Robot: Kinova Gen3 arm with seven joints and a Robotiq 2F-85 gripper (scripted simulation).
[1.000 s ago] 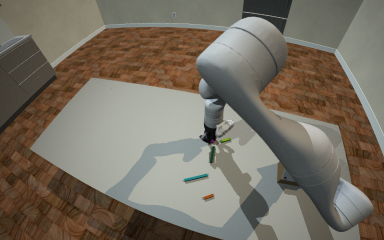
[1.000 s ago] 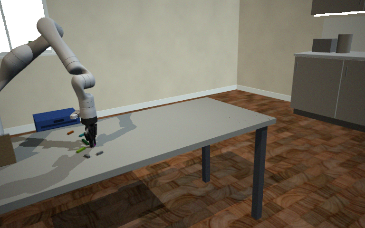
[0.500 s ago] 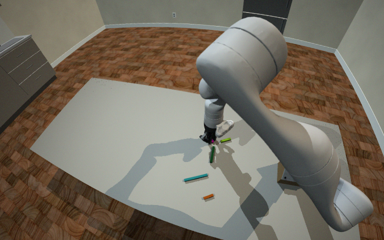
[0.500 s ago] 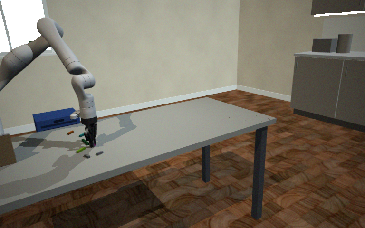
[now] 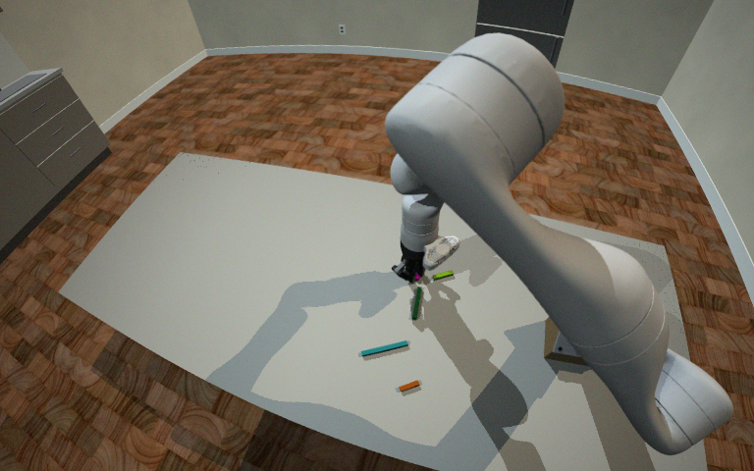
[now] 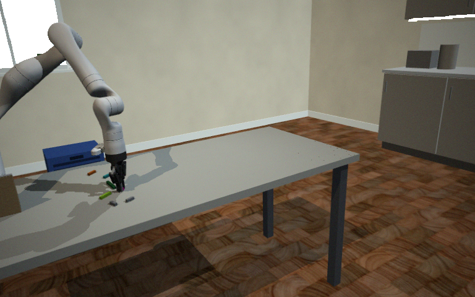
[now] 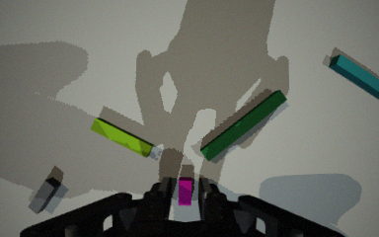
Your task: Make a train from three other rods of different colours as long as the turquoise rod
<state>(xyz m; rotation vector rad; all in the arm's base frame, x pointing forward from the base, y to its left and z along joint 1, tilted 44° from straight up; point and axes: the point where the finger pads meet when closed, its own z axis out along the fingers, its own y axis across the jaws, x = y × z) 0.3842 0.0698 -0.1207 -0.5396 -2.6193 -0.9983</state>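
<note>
Right now my hand is 10 mm above the magenta rod. The rest, counted from my hand: turquoise rod (190 mm to the left, 10 mm below); then lime rod (60 mm behind, 30 mm to the right, 10 mm below); then green rod (30 mm behind, 70 mm to the left, 10 mm below).
</note>
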